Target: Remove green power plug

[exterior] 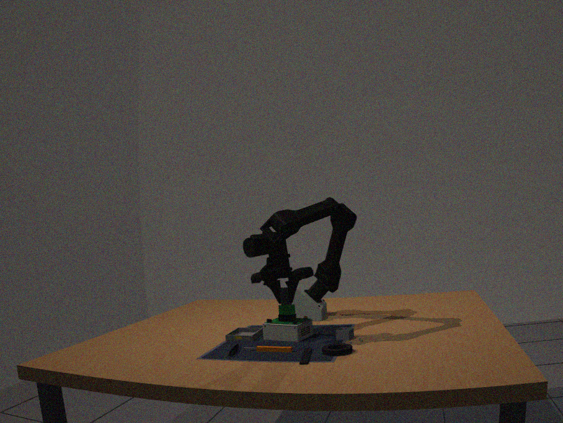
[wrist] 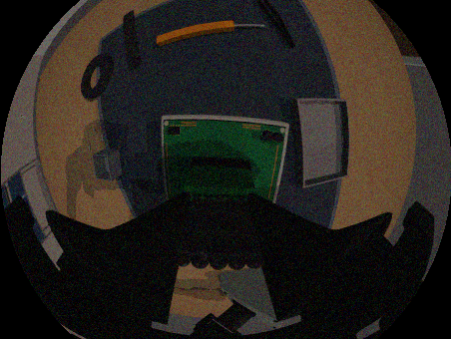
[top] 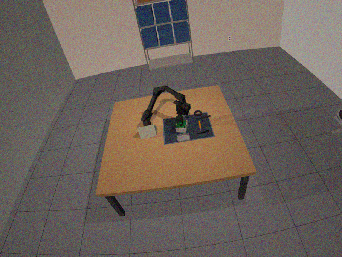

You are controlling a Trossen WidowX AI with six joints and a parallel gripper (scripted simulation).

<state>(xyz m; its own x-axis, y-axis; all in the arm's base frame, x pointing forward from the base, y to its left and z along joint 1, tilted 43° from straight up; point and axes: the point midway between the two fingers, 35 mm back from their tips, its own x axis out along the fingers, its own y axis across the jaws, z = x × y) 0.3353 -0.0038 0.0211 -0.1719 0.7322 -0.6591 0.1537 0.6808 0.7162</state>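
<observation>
My gripper tip is now 1 cm short of the grey tray, 14 cm to the left of it and 11 cm above it. The rest, counted from my gripper tip: dark blue mat 5 cm ahead, 1 cm to the left, 11 cm below; then green power plug 1 cm below; then orange screwdriver 17 cm ahead, 2 cm to the left, 10 cm below.
</observation>
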